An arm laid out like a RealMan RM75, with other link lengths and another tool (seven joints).
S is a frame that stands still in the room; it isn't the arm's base.
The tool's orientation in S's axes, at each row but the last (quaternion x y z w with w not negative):
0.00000 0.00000 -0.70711 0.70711
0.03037 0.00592 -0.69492 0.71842
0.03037 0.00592 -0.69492 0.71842
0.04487 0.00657 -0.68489 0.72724
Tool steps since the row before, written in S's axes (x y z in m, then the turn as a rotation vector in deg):
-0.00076 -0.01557 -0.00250 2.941 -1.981 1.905
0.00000 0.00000 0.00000 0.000 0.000 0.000
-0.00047 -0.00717 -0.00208 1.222 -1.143 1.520
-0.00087 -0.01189 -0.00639 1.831 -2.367 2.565
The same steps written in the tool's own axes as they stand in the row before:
0.01557 -0.00076 -0.00250 1.981 2.941 1.905
0.00000 0.00000 0.00000 0.000 0.000 0.000
0.00725 -0.00077 -0.00169 1.105 1.237 1.535
0.01224 -0.00191 -0.00544 2.287 1.832 2.635

